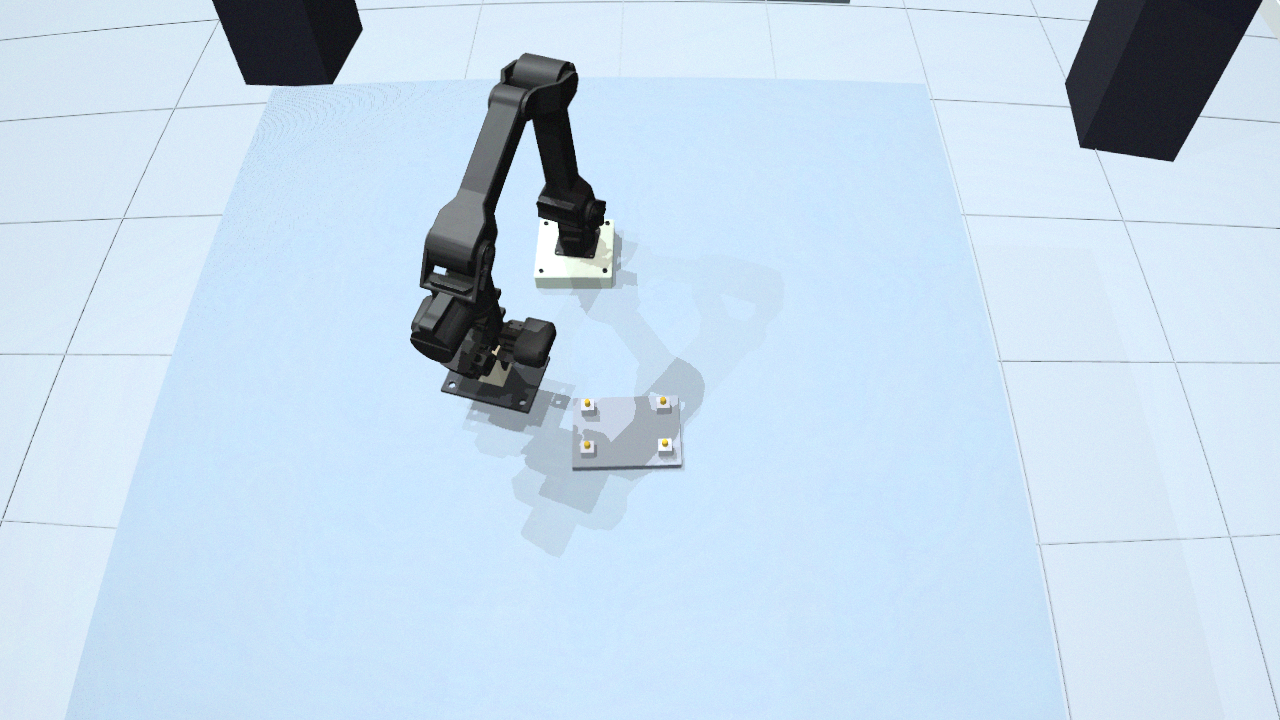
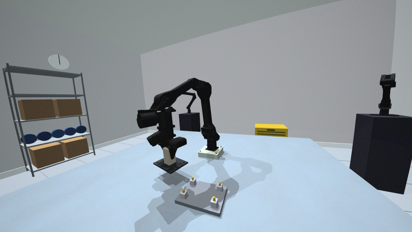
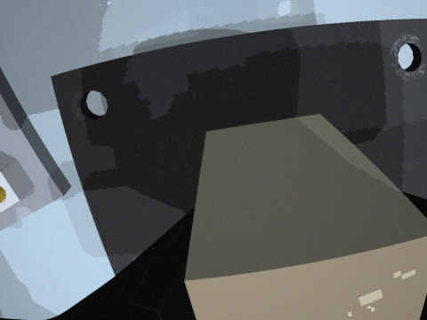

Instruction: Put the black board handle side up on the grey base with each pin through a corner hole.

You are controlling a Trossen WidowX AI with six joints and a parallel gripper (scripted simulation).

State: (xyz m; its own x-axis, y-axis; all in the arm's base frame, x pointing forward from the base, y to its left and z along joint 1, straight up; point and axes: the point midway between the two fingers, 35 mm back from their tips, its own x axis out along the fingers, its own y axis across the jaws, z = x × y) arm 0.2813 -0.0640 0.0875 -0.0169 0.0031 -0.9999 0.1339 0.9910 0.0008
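My gripper tip is now 19 cm to the right of the grey base, 8 cm above it and 4 cm short of it. Round my gripper tip: flat black board (1 cm below).
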